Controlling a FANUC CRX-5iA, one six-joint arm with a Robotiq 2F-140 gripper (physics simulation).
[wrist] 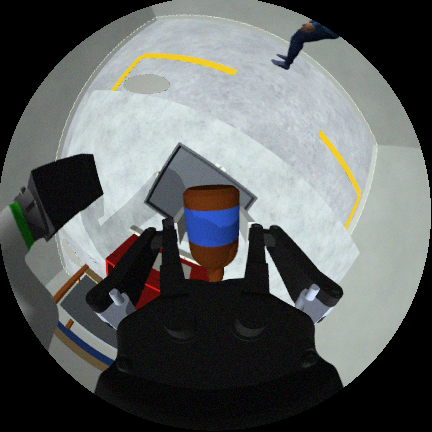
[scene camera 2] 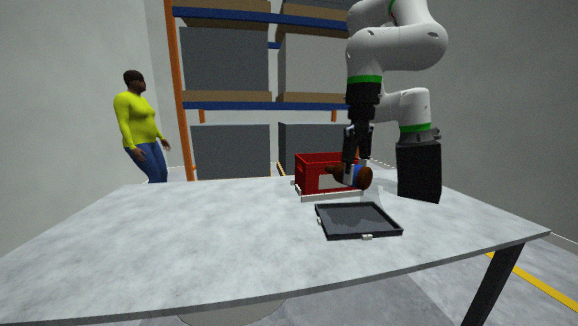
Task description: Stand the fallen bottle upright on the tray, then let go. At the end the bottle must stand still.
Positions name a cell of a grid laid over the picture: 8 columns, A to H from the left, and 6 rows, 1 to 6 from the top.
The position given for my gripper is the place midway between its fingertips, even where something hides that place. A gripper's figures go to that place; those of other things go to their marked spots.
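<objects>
My gripper (scene camera 2: E4), 61 cm from the lens. Dark tray (scene camera 2: E5), 70 cm from the lens. My gripper is nearer to the lens than the dark tray.
</objects>
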